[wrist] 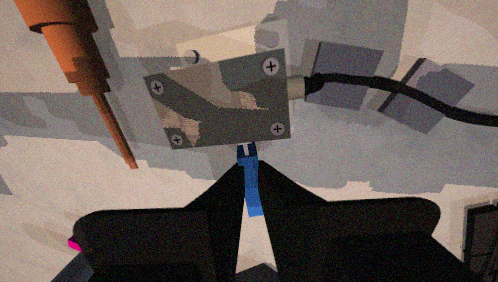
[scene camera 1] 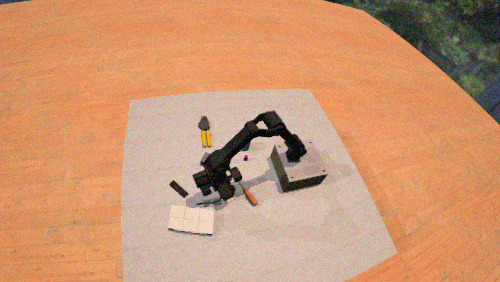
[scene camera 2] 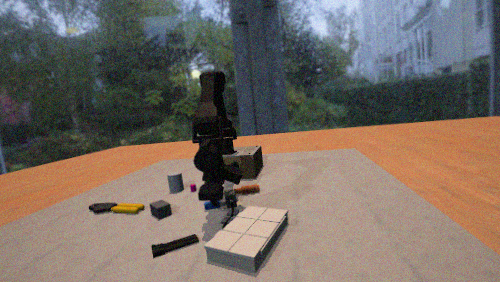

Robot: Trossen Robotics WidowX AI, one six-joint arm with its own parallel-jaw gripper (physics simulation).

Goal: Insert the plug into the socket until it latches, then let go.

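Seen in the pictures: gripper, between the fingertips: [wrist: 250, 167] [scene camera 2: 215, 205]; arm's base, origin of its link: [scene camera 1: 292, 156] [scene camera 2: 227, 153].
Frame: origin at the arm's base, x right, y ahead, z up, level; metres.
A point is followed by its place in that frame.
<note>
The blue plug [wrist: 253, 192] {x -0.111, y 0.348, z -0.081 m} [scene camera 2: 211, 205] {x -0.113, y 0.352, z -0.090 m} points at the front edge of the socket's grey housing [wrist: 250, 120] {x -0.161, y 0.327, z -0.060 m}. Its dark, forked front end meets or lies just under that edge; how deep it sits and whether it is latched cannot be seen. The housing has a screw at each corner, and a black cable [wrist: 370, 81] {x -0.193, y 0.376, z -0.098 m} leaves its right side in the wrist view. My gripper [wrist: 250, 167] {x -0.120, y 0.341, z -0.093 m} [scene camera 2: 212, 199] {x -0.120, y 0.341, z -0.093 m} is shut on the blue plug, low over the mat, with both black fingertips against its sides. In scene camera 1 the arm hides the plug.
An orange screwdriver [scene camera 1: 248, 194] {x -0.161, y 0.220, z -0.078 m} [scene camera 2: 247, 189] {x -0.177, y 0.220, z -0.085 m} [wrist: 60, 47] {x -0.148, y 0.226, z -0.081 m} lies beside the housing. A tiled block [scene camera 1: 191, 220] {x -0.297, y 0.475, z -0.070 m} [scene camera 2: 250, 232] {x -0.301, y 0.501, z -0.070 m} and a black rod [scene camera 1: 178, 188] {x -0.132, y 0.543, z -0.094 m} [scene camera 2: 175, 245] {x -0.142, y 0.553, z -0.093 m} lie nearby. Yellow-handled pliers [scene camera 1: 206, 137] {x 0.174, y 0.411, z -0.085 m} [scene camera 2: 127, 207] {x 0.155, y 0.431, z -0.084 m}, a dark cube [scene camera 2: 160, 209] {x 0.009, y 0.434, z -0.075 m} and a grey cylinder [scene camera 2: 175, 183] {x 0.117, y 0.237, z -0.067 m} are farther off.
</note>
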